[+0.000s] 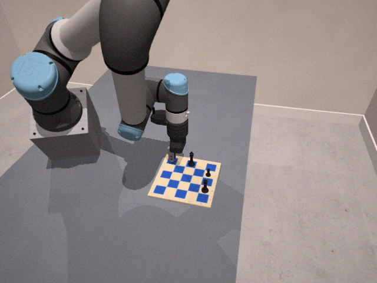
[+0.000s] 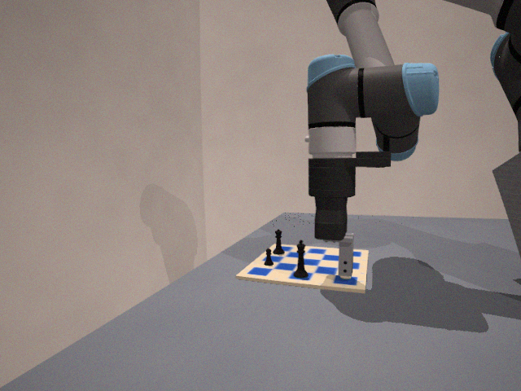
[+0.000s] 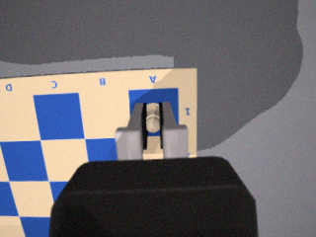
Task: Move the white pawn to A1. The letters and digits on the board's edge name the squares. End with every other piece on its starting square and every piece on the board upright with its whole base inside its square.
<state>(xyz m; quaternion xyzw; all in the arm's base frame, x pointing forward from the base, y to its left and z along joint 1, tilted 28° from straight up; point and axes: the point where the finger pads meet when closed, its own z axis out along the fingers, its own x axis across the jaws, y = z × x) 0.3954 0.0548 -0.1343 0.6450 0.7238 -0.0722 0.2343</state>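
Right now the white pawn is 1 cm below my hand. The rest, counted from my hand: king 8 cm ahead; then black pawn 15 cm ahead, 3 cm to the right, 2 cm below; then chessboard 8 cm ahead, 7 cm to the right, 3 cm below.
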